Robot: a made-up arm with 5 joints.
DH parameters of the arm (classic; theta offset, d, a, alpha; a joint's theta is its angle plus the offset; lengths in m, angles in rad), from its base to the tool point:
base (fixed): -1.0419 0 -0.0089 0
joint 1: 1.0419 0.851 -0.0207 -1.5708
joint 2: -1.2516 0 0.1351 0
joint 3: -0.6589 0 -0.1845 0
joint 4: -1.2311 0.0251 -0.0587 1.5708
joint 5: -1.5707 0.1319 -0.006 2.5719
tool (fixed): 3.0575 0.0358 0 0
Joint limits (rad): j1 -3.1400..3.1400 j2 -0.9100..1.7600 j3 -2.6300..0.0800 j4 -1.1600..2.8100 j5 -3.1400..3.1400
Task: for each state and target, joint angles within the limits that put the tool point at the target. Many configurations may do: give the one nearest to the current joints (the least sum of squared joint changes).
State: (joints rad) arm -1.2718 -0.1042 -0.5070 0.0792 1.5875
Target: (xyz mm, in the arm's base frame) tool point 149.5 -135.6 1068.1
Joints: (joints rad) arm -0.7764 -0.7453 -0.6887 -0.0654 1.5896
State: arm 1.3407 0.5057 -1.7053 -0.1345 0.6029
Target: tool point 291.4 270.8 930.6
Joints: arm 0.6799 0.6282 -1.6975 -0.0884 0.6300
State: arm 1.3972 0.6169 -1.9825 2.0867 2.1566
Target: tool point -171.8 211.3 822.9
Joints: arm 2.2372 0.7110 -2.0296 1.9351 2.1491
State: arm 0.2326 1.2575 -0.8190 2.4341 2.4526
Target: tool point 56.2 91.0 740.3
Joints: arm 0.8511 1.0290 -1.2788 2.3612 2.5443
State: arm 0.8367 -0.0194 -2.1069 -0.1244 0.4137
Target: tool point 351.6 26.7 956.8
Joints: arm -0.0065 0.1870 -1.2926 0.1088 0.4892
